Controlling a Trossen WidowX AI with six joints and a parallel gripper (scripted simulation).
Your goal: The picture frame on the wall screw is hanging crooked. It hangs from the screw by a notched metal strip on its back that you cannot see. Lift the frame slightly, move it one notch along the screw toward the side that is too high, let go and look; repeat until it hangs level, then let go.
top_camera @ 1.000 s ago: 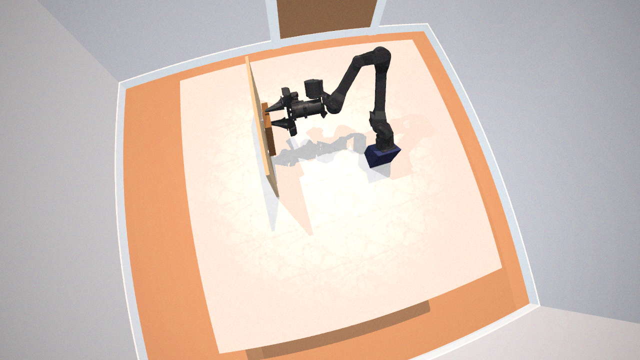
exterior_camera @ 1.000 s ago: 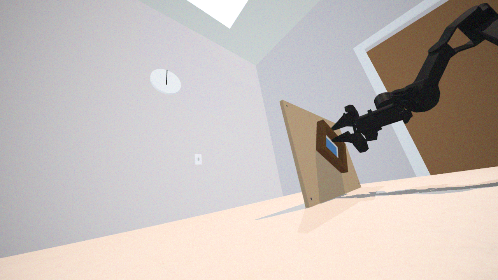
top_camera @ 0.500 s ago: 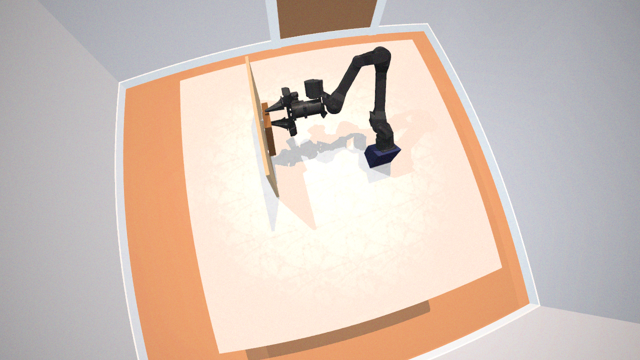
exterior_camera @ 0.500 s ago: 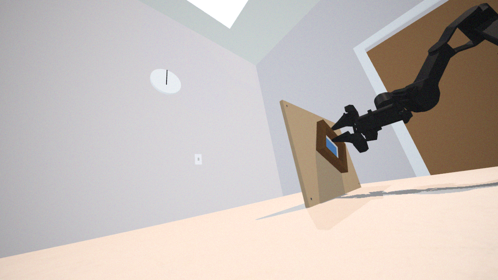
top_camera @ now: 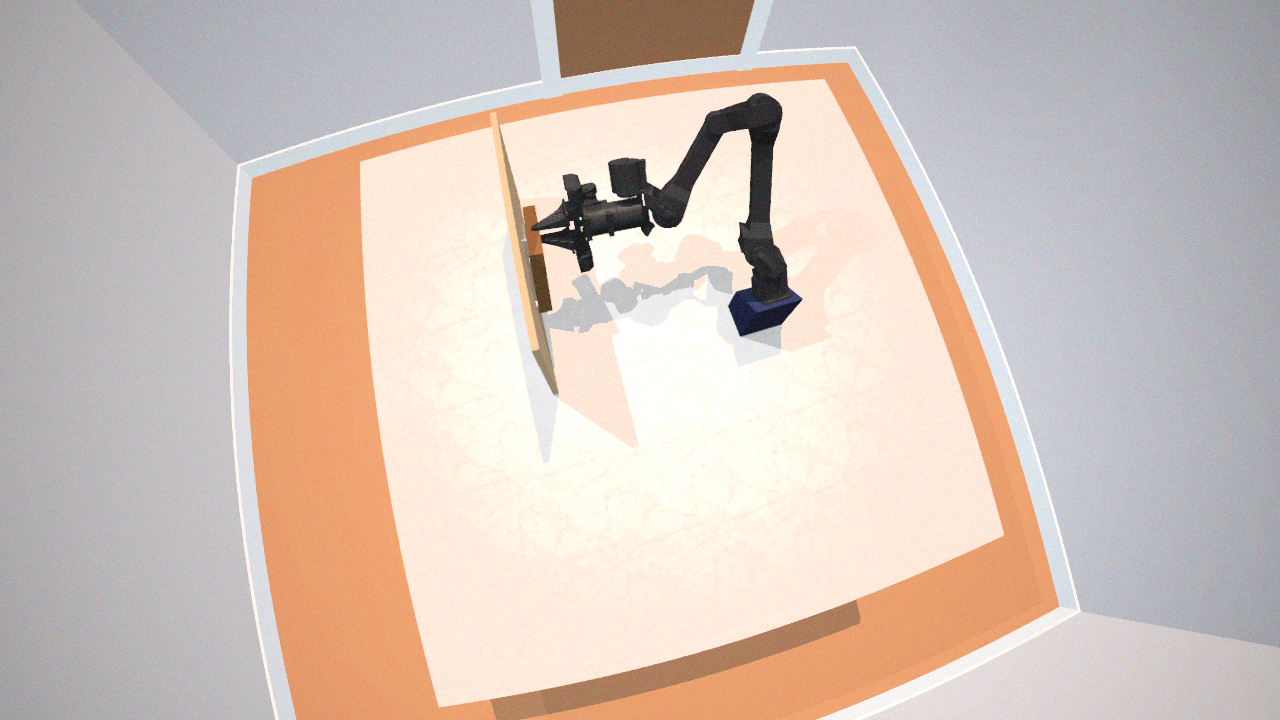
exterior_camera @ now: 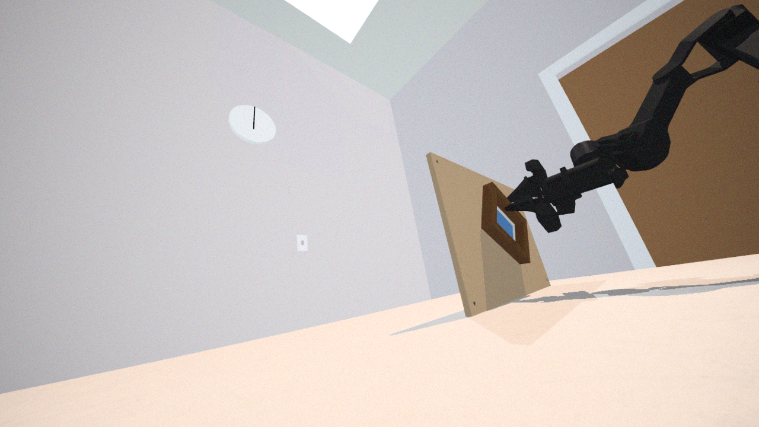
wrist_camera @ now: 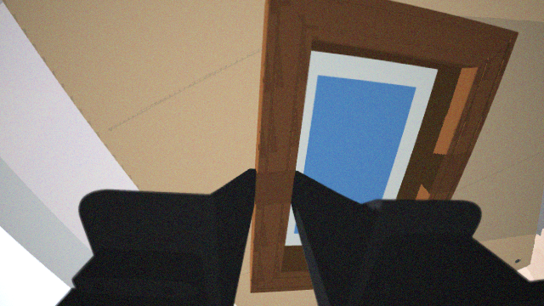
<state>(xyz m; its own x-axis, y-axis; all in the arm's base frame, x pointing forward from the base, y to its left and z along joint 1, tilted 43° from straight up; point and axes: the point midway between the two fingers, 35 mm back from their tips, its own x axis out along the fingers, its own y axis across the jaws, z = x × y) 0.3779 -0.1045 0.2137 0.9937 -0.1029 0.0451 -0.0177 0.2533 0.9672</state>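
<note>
My gripper tip is now 10 mm short of the brown wooden picture frame, 20 mm to the right of it and 50 mm above it. Round my gripper tip: tan wall board (20 mm ahead, 10 mm to the left, 60 mm below).
</note>
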